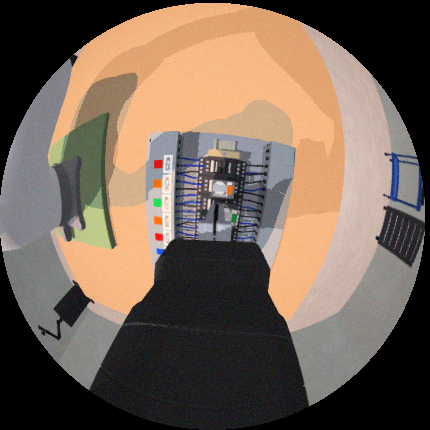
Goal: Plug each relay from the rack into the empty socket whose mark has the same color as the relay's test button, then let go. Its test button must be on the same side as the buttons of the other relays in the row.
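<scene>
My gripper is shut, its two dark fingers together with a thin line between them, above the relay row on the grey panel. A clear relay with an orange test button sits in the row, level with the upper orange mark. Below it a relay with a green test button is mostly hidden behind the fingers. Both buttons are on the right side. The top socket, level with the upper red mark, is empty. The lower sockets are hidden by the fingers and gripper body. The relay rack does not show clearly.
Grey wire ducts flank the row, with blue and black wires running to the sockets. More marks, green, orange, red and blue, run down the left. A green board stands at the left, beside a large grey body.
</scene>
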